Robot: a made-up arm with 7 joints. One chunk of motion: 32 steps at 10 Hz.
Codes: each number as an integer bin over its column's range. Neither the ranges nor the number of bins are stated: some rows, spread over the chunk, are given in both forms.
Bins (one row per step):
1: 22 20 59 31 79 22 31
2: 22 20 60 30 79 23 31
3: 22 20 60 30 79 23 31
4: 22 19 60 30 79 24 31
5: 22 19 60 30 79 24 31
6: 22 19 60 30 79 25 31
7: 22 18 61 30 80 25 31
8: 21 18 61 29 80 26 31
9: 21 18 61 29 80 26 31
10: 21 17 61 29 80 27 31
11: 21 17 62 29 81 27 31
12: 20 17 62 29 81 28 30
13: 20 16 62 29 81 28 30
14: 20 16 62 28 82 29 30
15: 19 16 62 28 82 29 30
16: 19 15 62 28 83 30 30
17: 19 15 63 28 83 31 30
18: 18 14 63 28 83 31 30
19: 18 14 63 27 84 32 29
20: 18 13 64 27 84 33 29
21: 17 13 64 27 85 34 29
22: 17 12 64 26 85 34 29
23: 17 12 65 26 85 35 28
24: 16 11 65 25 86 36 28
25: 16 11 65 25 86 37 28
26: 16 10 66 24 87 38 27
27: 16 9 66 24 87 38 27
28: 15 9 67 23 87 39 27
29: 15 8 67 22 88 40 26
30: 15 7 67 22 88 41 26
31: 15 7 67 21 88 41 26
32: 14 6 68 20 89 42 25
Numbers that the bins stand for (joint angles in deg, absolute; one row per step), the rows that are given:
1: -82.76 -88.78 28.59 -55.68 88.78 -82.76 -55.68
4: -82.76 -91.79 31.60 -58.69 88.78 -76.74 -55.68
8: -85.77 -94.80 34.61 -61.69 91.79 -70.72 -55.68
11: -85.77 -97.81 37.62 -61.69 94.80 -67.71 -55.68
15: -91.79 -100.82 37.62 -64.70 97.81 -61.69 -58.69
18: -94.80 -106.84 40.63 -64.70 100.82 -55.68 -58.69
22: -97.81 -112.86 43.64 -70.72 106.84 -46.65 -61.69
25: -100.82 -115.87 46.65 -73.73 109.85 -37.62 -64.70
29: -103.83 -124.89 52.67 -82.76 115.87 -28.59 -70.72
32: -106.84 -130.91 55.68 -88.78 118.88 -22.57 -73.73
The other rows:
2: -82.76 -88.78 31.60 -58.69 88.78 -79.75 -55.68
3: -82.76 -88.78 31.60 -58.69 88.78 -79.75 -55.68
5: -82.76 -91.79 31.60 -58.69 88.78 -76.74 -55.68
6: -82.76 -91.79 31.60 -58.69 88.78 -73.73 -55.68
7: -82.76 -94.80 34.61 -58.69 91.79 -73.73 -55.68
9: -85.77 -94.80 34.61 -61.69 91.79 -70.72 -55.68
10: -85.77 -97.81 34.61 -61.69 91.79 -67.71 -55.68
12: -88.78 -97.81 37.62 -61.69 94.80 -64.70 -58.69
13: -88.78 -100.82 37.62 -61.69 94.80 -64.70 -58.69
14: -88.78 -100.82 37.62 -64.70 97.81 -61.69 -58.69
16: -91.79 -103.83 37.62 -64.70 100.82 -58.69 -58.69
17: -91.79 -103.83 40.63 -64.70 100.82 -55.68 -58.69
19: -94.80 -106.84 40.63 -67.71 103.83 -52.67 -61.69
20: -94.80 -109.85 43.64 -67.71 103.83 -49.66 -61.69
21: -97.81 -109.85 43.64 -67.71 106.84 -46.65 -61.69
23: -97.81 -112.86 46.65 -70.72 106.84 -43.64 -64.70
24: -100.82 -115.87 46.65 -73.73 109.85 -40.63 -64.70
26: -100.82 -118.88 49.66 -76.74 112.86 -34.61 -67.71
27: -100.82 -121.88 49.66 -76.74 112.86 -34.61 -67.71
28: -103.83 -121.88 52.67 -79.75 112.86 -31.60 -67.71
30: -103.83 -127.90 52.67 -82.76 115.87 -25.58 -70.72
31: -103.83 -127.90 52.67 -85.77 115.87 -25.58 -70.72

